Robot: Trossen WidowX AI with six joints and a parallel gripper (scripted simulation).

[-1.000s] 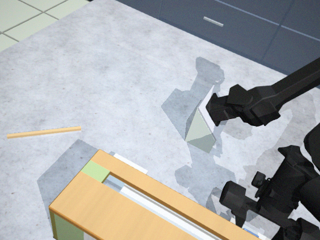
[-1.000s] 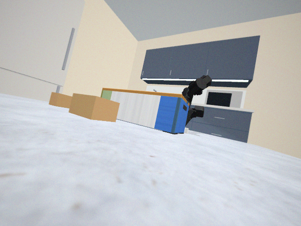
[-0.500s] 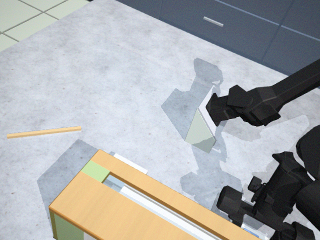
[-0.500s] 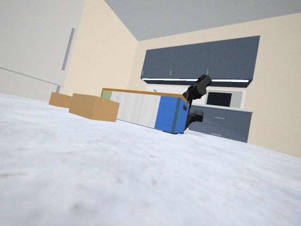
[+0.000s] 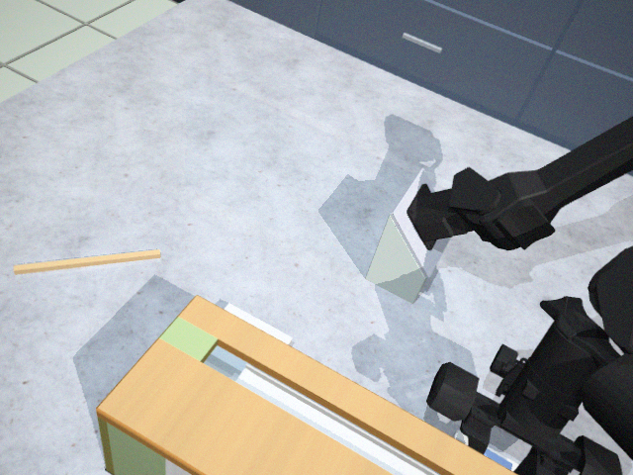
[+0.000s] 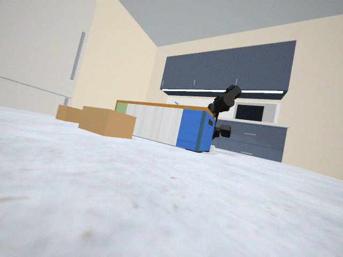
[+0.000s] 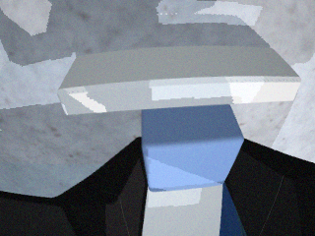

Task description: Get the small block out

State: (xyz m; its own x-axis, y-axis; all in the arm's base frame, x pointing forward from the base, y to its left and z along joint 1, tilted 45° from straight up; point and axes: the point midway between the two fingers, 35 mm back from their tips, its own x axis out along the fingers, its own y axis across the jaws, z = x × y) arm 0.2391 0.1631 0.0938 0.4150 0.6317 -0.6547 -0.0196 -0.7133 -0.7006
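The box is 70 mm ahead of my gripper tip, 150 mm to the right of it and 50 mm above it. Also, from my gripper tip: light-blue block: 10 mm behind, 10 mm above; thin wooden stick: 20 mm behind, 530 mm to the right, 10 mm below.
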